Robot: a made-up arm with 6 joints.
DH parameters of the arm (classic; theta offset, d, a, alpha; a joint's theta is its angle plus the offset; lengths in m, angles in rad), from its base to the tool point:
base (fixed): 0 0 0 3.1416
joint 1: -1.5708 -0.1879 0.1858 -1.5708
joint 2: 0 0.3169 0.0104 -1.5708
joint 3: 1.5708 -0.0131 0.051 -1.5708
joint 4: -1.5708 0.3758 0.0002 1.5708
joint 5: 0.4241 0 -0.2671 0
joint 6: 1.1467 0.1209 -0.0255 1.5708
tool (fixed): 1.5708 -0.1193 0 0
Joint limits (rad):
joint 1: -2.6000..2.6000
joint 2: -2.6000..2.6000
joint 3: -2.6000..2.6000
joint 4: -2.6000..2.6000
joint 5: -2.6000..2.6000
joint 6: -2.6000..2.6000
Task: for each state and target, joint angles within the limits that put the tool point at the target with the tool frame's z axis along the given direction. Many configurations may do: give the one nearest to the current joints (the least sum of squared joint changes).
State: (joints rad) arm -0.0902 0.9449 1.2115 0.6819 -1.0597 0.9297
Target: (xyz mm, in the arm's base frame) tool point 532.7 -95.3 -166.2 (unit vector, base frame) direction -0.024 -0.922 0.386
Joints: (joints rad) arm 0.3431 0.2686 0.4599 0.1183 -0.4517 1.3676
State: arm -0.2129 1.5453 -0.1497 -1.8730 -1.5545 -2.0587
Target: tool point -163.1 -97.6 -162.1 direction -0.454 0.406 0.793
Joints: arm -0.0853 0.7298 -0.5046 -1.9325 -1.0759 -1.4832
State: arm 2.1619 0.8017 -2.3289 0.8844 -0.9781 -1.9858
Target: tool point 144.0 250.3 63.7 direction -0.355 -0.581 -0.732
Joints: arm 1.9467 0.7323 -1.4599 0.9464 -1.0339 -1.4604
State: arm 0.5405 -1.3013 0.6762 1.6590 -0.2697 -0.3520
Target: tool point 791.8 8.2 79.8 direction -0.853 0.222 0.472
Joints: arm 0.4344 -1.3272 1.1159 1.6180 0.0508 -0.6465
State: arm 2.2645 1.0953 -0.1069 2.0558 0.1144 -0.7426
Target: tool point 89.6 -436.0 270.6 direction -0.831 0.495 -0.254
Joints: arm 1.8091 0.4686 0.4447 1.2898 0.9623 -0.1506
